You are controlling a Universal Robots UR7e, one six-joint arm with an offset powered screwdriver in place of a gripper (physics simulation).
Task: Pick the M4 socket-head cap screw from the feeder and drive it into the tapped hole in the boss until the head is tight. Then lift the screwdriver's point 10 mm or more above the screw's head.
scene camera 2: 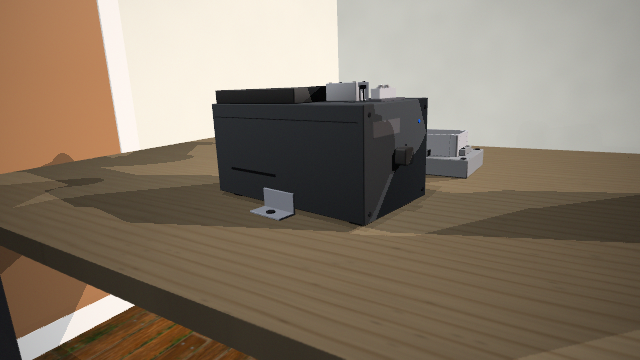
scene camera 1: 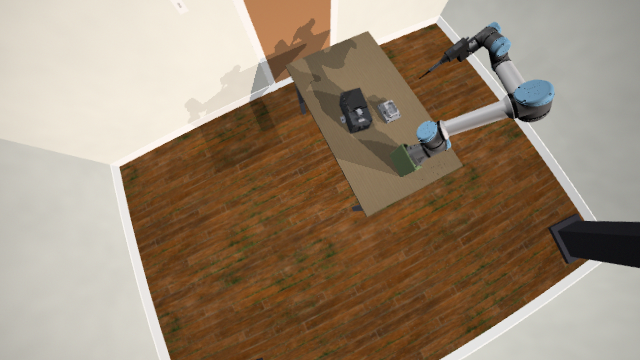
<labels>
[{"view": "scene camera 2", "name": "black feeder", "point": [338, 170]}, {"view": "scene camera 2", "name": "grey base plate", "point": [447, 166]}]
</labels>
